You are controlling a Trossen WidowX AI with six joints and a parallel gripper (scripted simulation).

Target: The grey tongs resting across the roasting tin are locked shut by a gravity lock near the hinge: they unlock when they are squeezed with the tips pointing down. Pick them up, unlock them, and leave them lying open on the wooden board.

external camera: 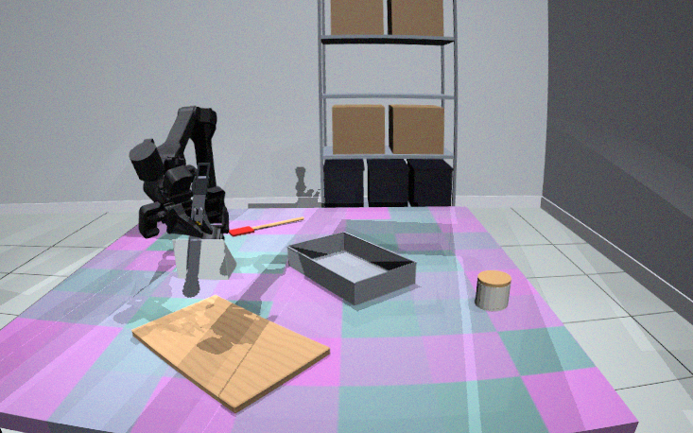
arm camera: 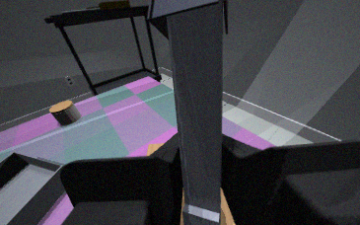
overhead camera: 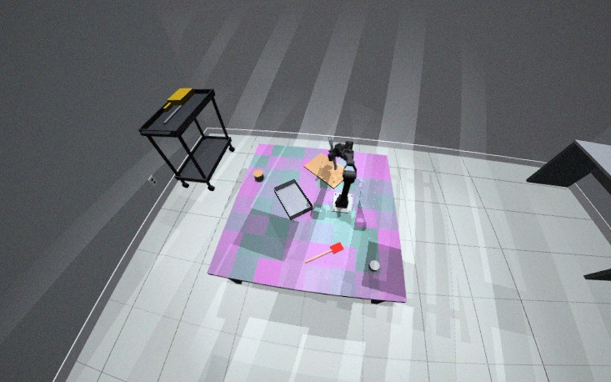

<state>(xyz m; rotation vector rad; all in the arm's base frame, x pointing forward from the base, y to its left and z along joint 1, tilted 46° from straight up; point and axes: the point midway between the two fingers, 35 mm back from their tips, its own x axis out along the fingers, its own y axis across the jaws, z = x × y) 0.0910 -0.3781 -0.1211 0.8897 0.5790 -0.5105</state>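
My gripper tip is now 230 mm above the wooden board. From my gripper tip the other things lie so: red spatula (750 mm to the left, 230 mm below, 50 mm behind); then roasting tin (360 mm to the left, 260 mm ahead, 210 mm below); then cork-lidded jar (590 mm ahead, 200 mm below, 160 mm to the left).
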